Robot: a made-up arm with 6 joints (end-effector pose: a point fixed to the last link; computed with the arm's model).
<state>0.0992 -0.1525 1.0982 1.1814 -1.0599 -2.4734</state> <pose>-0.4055 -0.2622 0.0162 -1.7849 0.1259 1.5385</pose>
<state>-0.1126 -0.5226 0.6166 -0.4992 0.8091 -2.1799</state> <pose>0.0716 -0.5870 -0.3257 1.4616 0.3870 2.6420</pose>
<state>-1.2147 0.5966 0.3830 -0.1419 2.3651 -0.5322</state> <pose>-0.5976 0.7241 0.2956 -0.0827 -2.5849 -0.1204</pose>
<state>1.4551 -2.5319 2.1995 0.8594 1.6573 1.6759</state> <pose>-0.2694 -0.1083 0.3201 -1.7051 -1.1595 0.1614</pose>
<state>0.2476 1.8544 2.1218 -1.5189 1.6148 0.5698</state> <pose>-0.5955 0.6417 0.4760 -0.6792 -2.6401 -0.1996</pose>
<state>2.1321 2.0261 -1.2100 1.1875 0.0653 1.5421</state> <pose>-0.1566 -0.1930 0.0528 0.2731 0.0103 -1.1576</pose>
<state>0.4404 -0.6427 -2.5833 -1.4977 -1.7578 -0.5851</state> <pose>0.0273 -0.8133 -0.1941 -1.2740 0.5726 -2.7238</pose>
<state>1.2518 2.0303 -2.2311 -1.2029 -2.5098 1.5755</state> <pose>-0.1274 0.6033 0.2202 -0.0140 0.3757 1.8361</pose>
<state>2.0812 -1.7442 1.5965 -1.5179 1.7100 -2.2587</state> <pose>0.3124 -0.6137 -0.3616 -1.1250 -1.9591 0.3371</pose>
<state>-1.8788 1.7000 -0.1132 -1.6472 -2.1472 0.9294</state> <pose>0.2829 0.6966 0.5094 -0.2071 -0.3364 0.8748</pose>
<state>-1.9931 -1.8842 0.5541 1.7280 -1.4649 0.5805</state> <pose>0.3830 0.0011 0.5064 0.1427 -0.0564 0.7077</pose>
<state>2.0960 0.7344 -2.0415 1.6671 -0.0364 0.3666</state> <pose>-0.2555 0.2363 -0.0444 -1.0536 0.2496 2.3532</pose>
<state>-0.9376 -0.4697 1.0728 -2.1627 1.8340 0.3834</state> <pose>-0.7236 -0.5230 0.5225 1.5010 -1.0962 2.0021</pose>
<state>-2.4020 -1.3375 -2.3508 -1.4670 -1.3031 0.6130</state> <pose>0.1880 -0.8830 0.4313 2.8600 -0.9600 0.3950</pose>
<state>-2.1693 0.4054 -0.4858 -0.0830 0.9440 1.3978</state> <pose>-0.2514 0.5150 0.4507 -2.5472 -1.7615 -0.3861</pose>
